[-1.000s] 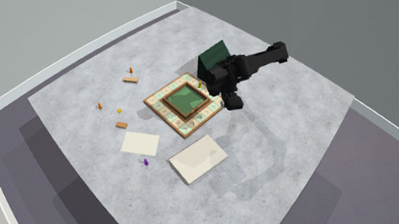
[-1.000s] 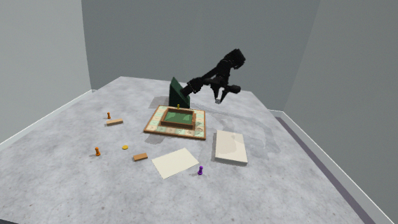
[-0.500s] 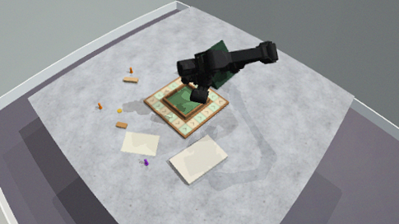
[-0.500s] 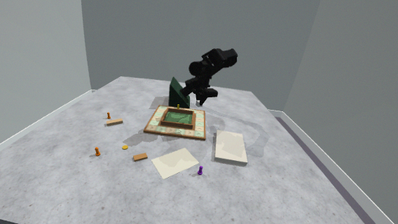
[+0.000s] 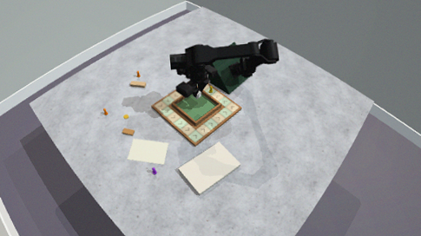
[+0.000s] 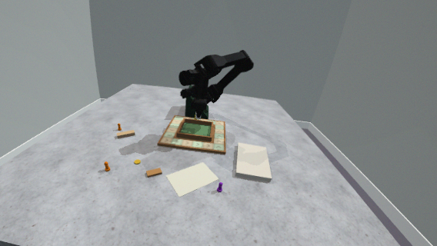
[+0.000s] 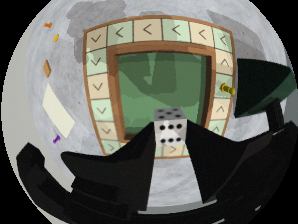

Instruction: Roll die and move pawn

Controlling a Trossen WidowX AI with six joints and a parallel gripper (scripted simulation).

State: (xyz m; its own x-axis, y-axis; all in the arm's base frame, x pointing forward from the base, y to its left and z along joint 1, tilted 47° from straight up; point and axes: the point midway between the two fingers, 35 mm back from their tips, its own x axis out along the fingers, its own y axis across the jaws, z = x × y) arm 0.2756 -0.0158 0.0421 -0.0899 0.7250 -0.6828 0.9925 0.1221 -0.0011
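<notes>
The yellow pawn lies 110 mm behind my gripper tip, 60 mm below it and 30 mm to the right of it. Round my gripper tip: white die: right at my gripper tip; green tray: 90 mm below, 10 mm to the right; cream sheet: 290 mm ahead, 90 mm below, 30 mm to the left.
</notes>
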